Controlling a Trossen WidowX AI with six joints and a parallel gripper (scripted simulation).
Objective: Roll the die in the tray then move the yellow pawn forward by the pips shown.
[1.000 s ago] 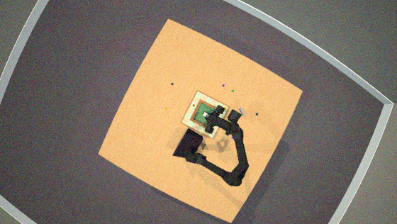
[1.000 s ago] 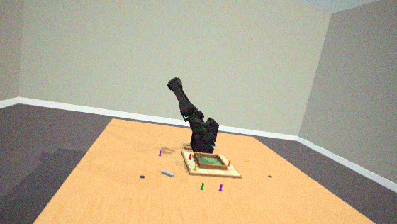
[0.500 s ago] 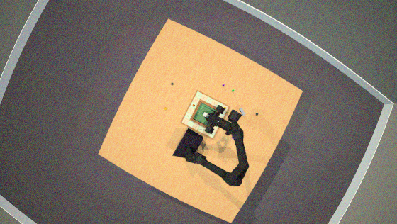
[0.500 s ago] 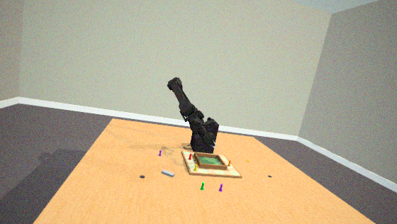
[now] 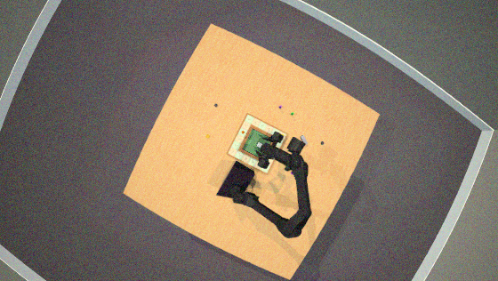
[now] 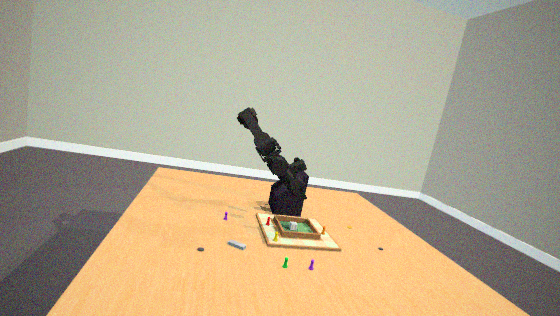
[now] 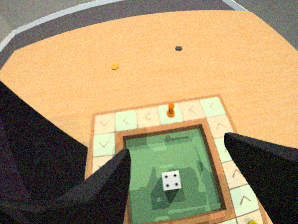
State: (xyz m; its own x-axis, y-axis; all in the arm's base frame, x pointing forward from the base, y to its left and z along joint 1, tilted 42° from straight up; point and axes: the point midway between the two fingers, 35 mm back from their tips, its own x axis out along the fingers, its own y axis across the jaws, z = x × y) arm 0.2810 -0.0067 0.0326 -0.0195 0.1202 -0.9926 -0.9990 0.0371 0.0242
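Now: gripper tip 110 mm short of the yellow pawn, 110 mm to the left of it and 130 mm above it. The rest, counted from my gripper tip: orange pawn 20 mm ahead, 110 mm to the left, 130 mm below; then white die 10 mm to the right, 130 mm below; then green tray 150 mm below.
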